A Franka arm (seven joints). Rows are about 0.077 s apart.
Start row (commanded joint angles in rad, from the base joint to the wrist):
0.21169 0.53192 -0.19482 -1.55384 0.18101 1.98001 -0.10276
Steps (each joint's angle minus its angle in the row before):
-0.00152 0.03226 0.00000 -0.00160 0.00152 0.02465 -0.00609
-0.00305 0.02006 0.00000 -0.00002 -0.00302 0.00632 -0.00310
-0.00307 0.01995 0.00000 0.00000 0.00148 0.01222 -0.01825
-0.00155 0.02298 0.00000 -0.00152 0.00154 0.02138 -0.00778
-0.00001 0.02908 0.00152 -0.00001 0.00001 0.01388 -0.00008
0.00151 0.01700 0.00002 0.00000 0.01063 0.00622 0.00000
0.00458 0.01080 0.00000 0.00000 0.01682 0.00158 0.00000
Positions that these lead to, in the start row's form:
0.21017 0.56418 -0.19482 -1.55544 0.18253 2.00466 -0.10885
0.20712 0.58424 -0.19482 -1.55546 0.17951 2.01098 -0.11195
0.20405 0.60419 -0.19482 -1.55546 0.18099 2.02320 -0.13020
0.20250 0.62717 -0.19482 -1.55698 0.18253 2.04458 -0.13798
0.20249 0.65625 -0.19330 -1.55699 0.18254 2.05846 -0.13806
0.20400 0.67325 -0.19328 -1.55699 0.19317 2.06468 -0.13806
0.20858 0.68405 -0.19328 -1.55699 0.20999 2.06626 -0.13806

